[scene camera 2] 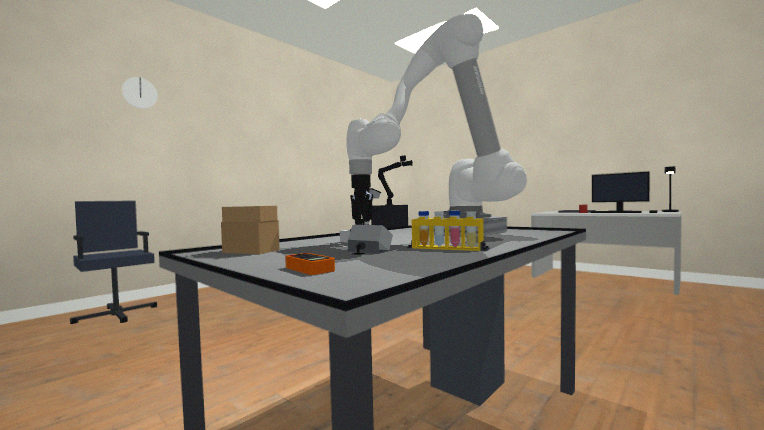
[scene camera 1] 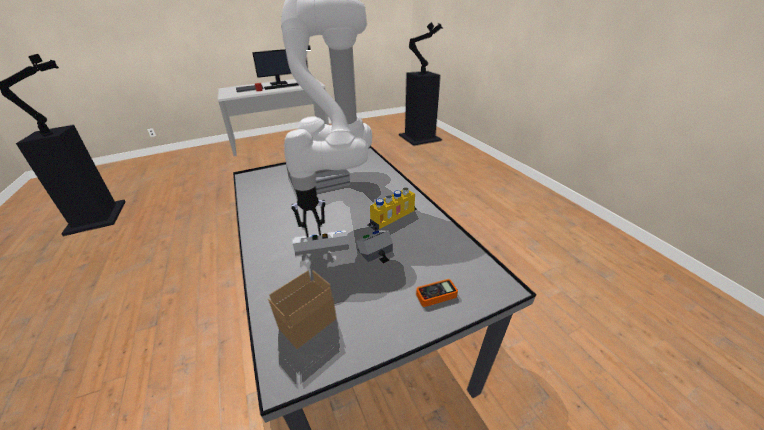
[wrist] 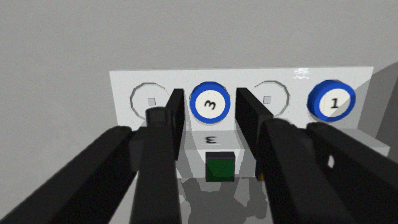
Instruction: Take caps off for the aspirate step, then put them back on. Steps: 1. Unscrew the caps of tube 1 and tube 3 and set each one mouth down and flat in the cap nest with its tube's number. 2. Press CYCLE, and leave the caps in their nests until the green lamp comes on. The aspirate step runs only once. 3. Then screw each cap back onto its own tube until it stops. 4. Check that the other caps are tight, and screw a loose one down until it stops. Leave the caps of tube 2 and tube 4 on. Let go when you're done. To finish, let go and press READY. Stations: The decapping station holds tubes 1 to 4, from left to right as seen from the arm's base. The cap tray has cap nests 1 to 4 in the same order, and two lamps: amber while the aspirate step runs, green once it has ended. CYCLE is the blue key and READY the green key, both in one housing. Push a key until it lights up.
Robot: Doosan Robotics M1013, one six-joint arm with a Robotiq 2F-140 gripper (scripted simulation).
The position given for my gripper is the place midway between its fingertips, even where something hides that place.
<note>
I see my gripper (scene camera 2: 362, 237), an orange multimeter (scene camera 2: 311, 264), a cardboard box (scene camera 1: 318, 311) and a grey key housing (scene camera 2: 376, 239).
The cardboard box is seen too in scene camera 2 (scene camera 2: 242, 233). My gripper shows as well in scene camera 1 (scene camera 1: 314, 237) and in the wrist view (wrist: 210, 103). The wrist view does not show the orange multimeter: it is out of frame. The wrist view misses the cardboard box: it is out of frame.
</note>
